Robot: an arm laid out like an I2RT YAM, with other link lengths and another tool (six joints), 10 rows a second.
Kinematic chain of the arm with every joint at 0, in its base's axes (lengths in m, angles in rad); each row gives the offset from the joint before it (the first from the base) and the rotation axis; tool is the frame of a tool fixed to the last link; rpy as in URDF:
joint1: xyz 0 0 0.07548 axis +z
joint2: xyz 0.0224 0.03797 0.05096 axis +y
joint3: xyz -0.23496 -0.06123 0 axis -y
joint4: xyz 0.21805 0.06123 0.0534 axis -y
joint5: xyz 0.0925 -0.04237 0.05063 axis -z
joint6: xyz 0.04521 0 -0.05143 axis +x
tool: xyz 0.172 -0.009 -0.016 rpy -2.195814 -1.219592 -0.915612
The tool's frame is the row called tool.
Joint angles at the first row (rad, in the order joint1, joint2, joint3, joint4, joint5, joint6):
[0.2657, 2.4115, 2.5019, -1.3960, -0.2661, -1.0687]
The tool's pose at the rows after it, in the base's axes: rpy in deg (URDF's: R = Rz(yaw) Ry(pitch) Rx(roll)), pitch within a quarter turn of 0, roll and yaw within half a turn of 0; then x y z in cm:
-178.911 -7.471 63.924 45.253 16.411 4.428
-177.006 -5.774 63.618 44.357 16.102 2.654
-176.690 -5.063 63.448 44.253 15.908 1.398
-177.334 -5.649 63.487 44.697 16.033 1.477
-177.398 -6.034 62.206 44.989 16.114 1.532
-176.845 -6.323 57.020 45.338 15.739 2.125
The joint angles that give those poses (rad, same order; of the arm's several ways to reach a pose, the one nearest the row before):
[0.2756, 2.4115, 2.4455, -1.3857, -0.2649, -1.0927]
[0.2745, 2.4127, 2.3784, -1.3617, -0.2649, -1.0923]
[0.2737, 2.4126, 2.3253, -1.3209, -0.2592, -1.0916]
[0.2737, 2.4126, 2.3253, -1.3056, -0.2592, -1.0912]
[0.2737, 2.4126, 2.3252, -1.2941, -0.2592, -1.0676]
[0.2668, 2.4039, 2.3337, -1.2926, -0.2531, -0.9817]

